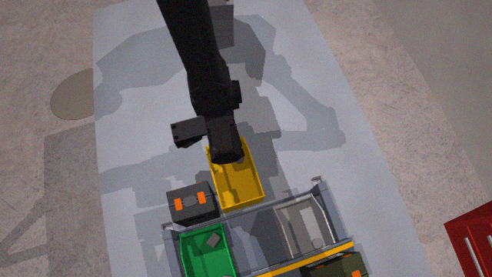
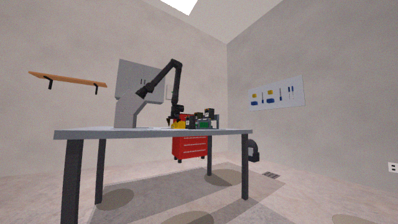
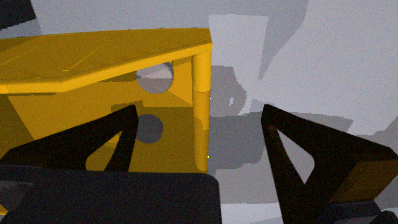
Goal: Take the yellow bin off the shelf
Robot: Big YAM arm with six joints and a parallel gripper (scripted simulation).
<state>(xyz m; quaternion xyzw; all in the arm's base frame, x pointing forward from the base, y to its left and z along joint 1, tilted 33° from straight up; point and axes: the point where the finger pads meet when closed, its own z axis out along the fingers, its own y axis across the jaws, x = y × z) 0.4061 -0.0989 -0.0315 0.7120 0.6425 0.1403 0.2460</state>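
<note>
Right now my hand is 80 mm short of the yellow bin, 10 mm to the left of it and 10 mm below it. Round my hand: green bin (250 mm ahead, 150 mm to the right, 10 mm above); grey bin (290 mm ahead, 70 mm to the left, 10 mm above).
</note>
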